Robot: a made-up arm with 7 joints. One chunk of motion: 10 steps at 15 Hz.
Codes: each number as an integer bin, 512 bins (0 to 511) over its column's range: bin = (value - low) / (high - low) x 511, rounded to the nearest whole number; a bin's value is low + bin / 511 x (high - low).
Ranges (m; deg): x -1.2..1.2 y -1.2..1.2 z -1.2..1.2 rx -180..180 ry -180..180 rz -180..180
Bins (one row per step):
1: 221 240 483 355 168 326
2: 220 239 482 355 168 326
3: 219 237 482 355 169 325
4: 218 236 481 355 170 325
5: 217 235 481 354 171 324
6: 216 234 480 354 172 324
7: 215 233 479 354 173 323
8: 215 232 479 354 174 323
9: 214 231 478 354 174 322
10: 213 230 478 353 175 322
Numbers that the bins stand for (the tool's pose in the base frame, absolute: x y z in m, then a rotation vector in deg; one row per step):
1: -0.1620 -0.0728 1.0685 70.10 -61.64 49.67
2: -0.1667 -0.0775 1.0638 70.10 -61.64 49.67
3: -0.1714 -0.0869 1.0638 70.10 -60.94 48.96
4: -0.1761 -0.0916 1.0591 70.10 -60.23 48.96
5: -0.1808 -0.0963 1.0591 69.39 -59.53 48.26
6: -0.1855 -0.1010 1.0544 69.39 -58.83 48.26
7: -0.1902 -0.1057 1.0497 69.39 -58.12 47.55
8: -0.1902 -0.1104 1.0497 69.39 -57.42 47.55
9: -0.1949 -0.1151 1.0450 69.39 -57.42 46.85
10: -0.1996 -0.1198 1.0450 68.69 -56.71 46.85

